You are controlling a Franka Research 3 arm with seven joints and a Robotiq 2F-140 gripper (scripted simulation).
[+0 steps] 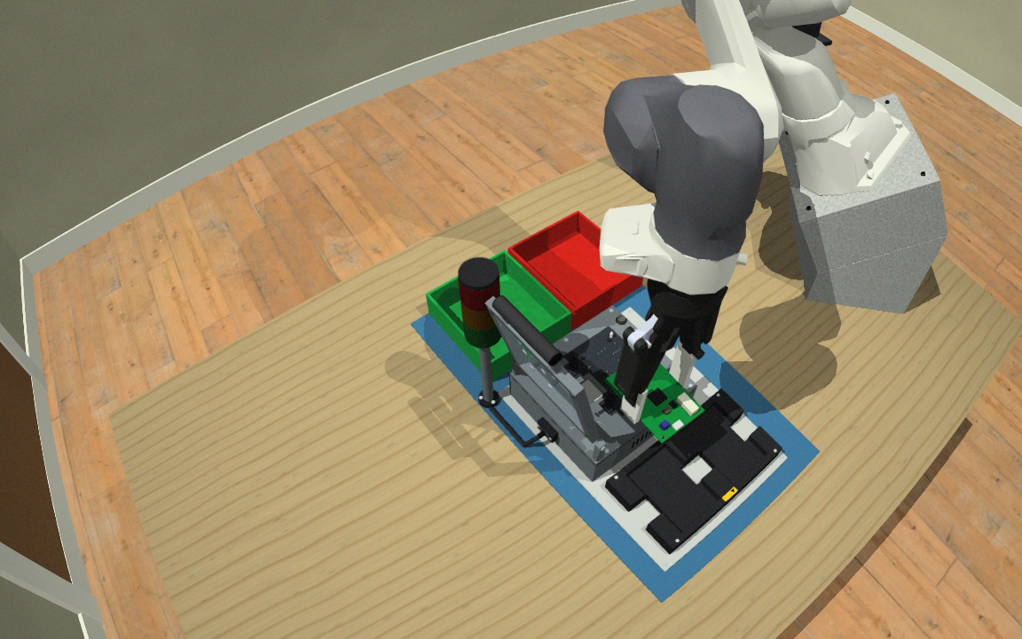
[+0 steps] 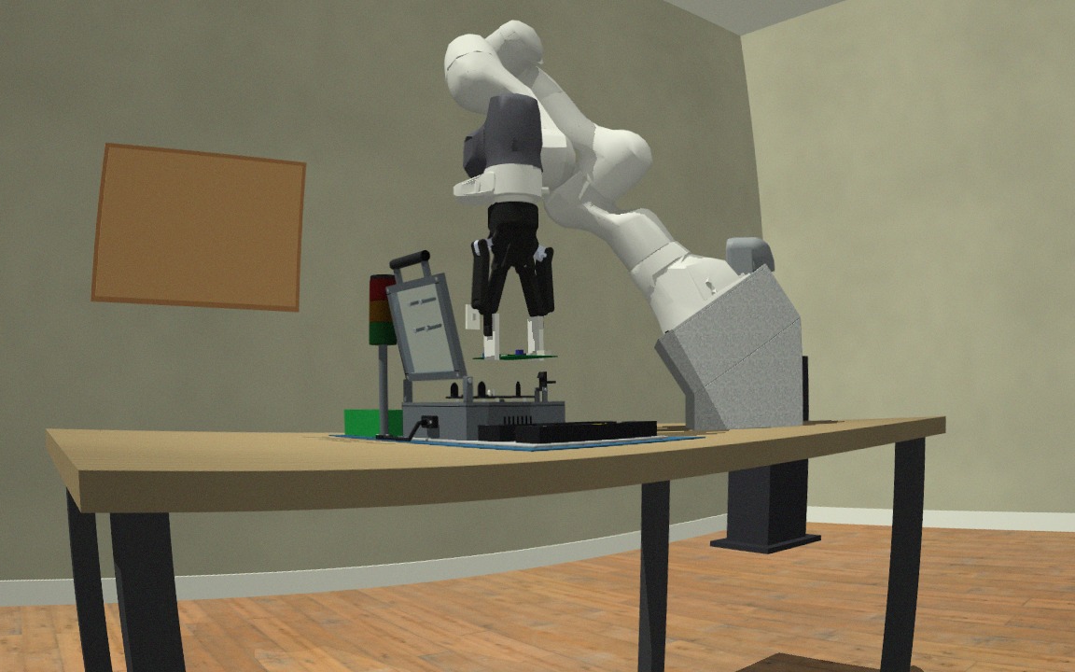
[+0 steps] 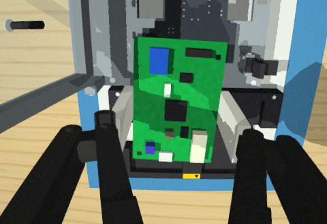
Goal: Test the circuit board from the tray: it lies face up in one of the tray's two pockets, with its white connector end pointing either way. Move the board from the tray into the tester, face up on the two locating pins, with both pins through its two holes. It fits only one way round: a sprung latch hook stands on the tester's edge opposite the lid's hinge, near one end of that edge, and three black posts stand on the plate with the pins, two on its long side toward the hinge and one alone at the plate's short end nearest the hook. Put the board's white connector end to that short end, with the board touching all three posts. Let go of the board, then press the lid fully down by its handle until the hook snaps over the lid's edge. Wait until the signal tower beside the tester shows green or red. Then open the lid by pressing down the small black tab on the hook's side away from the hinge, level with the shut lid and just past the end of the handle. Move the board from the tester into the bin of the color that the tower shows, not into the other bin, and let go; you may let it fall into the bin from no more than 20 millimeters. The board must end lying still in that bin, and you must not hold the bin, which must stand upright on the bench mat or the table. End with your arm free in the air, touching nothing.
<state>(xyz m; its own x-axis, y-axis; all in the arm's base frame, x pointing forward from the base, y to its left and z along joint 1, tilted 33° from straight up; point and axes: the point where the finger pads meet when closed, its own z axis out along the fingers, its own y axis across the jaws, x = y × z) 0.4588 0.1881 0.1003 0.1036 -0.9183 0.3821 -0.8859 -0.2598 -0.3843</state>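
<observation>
The tester plate is 8 cm to the right of my hand and 8 cm below it. Round my hand: clear lid 12 cm ahead, 7 cm to the right, 4 cm above; latch hook 8 cm behind, 6 cm below, 4 cm to the right; green circuit board 2 cm below.
</observation>
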